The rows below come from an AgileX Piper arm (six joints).
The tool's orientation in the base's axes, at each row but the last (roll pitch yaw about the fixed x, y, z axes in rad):
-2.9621, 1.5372, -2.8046
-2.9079, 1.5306, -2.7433
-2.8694, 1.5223, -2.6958
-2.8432, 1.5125, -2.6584
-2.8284, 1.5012, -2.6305
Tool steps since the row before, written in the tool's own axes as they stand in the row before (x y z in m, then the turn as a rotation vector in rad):
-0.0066, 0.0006, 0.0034, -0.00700, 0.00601, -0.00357
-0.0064, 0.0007, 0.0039, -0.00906, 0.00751, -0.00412
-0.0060, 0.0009, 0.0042, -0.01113, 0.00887, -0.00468
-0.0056, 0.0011, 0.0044, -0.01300, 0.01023, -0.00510
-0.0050, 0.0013, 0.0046, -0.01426, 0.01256, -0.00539
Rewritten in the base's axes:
0.0035, 0.0012, 0.0065, -0.00425, 0.00545, 0.00708
0.0040, 0.0014, 0.0062, -0.00496, 0.00688, 0.00914
0.0042, 0.0017, 0.0058, -0.00565, 0.00816, 0.01122
0.0044, 0.0020, 0.0053, -0.00622, 0.00947, 0.01309
0.0045, 0.0023, 0.0047, -0.00689, 0.01174, 0.01431

